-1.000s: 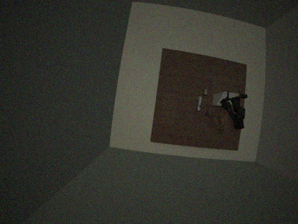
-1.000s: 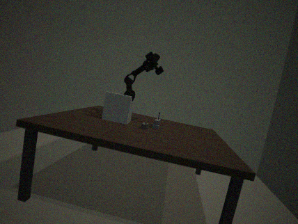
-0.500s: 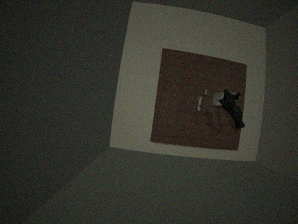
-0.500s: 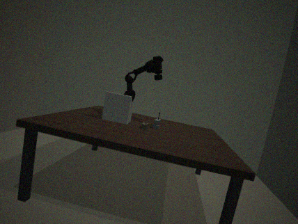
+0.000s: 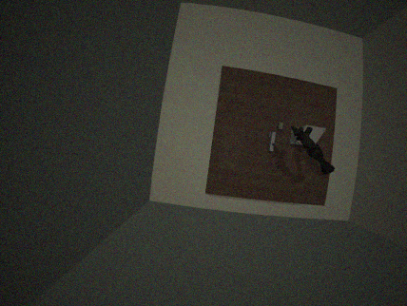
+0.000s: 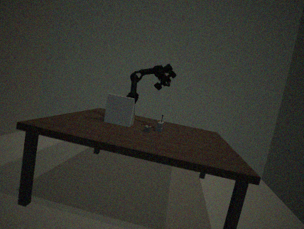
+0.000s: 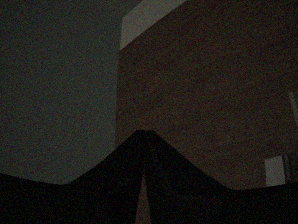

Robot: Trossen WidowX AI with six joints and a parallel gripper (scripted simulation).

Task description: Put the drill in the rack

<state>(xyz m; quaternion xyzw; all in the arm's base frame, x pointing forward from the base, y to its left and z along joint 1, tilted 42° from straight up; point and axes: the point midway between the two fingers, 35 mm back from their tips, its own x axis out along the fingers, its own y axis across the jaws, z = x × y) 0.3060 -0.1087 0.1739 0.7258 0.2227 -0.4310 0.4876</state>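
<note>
Right now the yellow drill is 20 mm behind my gripper tip, 60 mm to the left of it and 310 mm below it. Also, from my gripper tip: pale grey rack (80 mm behind, 90 mm to the right, 340 mm below).
</note>
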